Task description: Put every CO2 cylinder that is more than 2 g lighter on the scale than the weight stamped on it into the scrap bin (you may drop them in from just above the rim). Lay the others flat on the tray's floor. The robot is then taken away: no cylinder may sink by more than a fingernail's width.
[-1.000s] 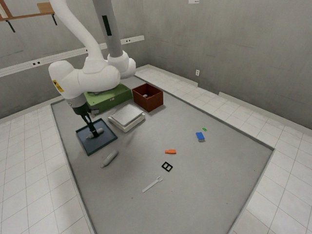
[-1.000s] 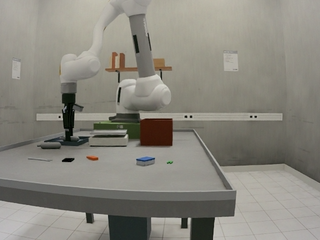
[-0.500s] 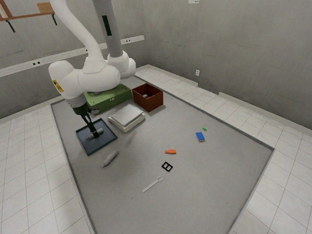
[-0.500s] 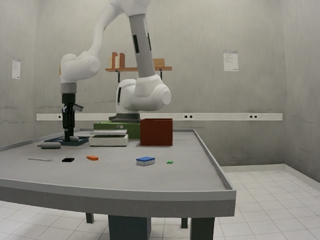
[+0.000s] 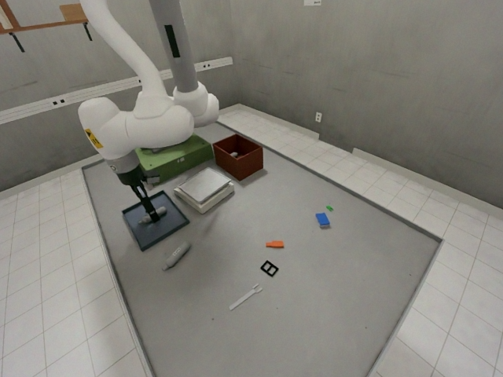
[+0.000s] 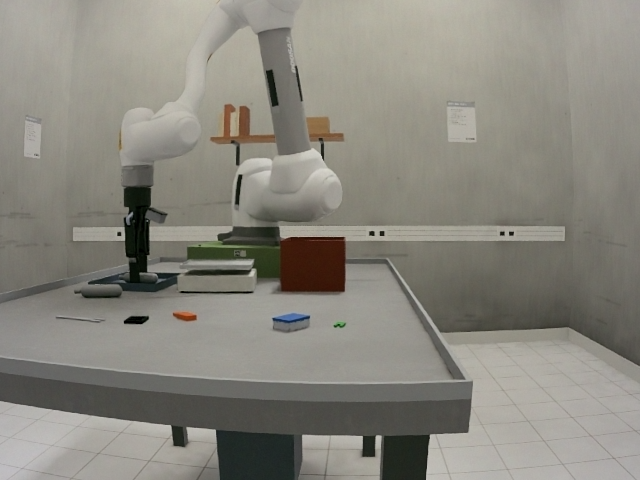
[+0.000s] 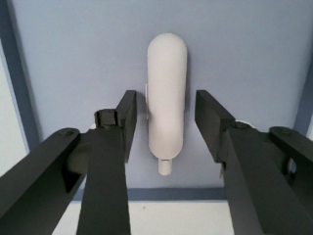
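The dark blue tray lies 3 cm below my hand. The rest, counted from my hand: grey CO2 cylinder (15 cm behind, 43 cm to the left, 3 cm below); then white scale (23 cm to the left); then scale plate (1 cm ahead, 23 cm to the left, 1 cm above).
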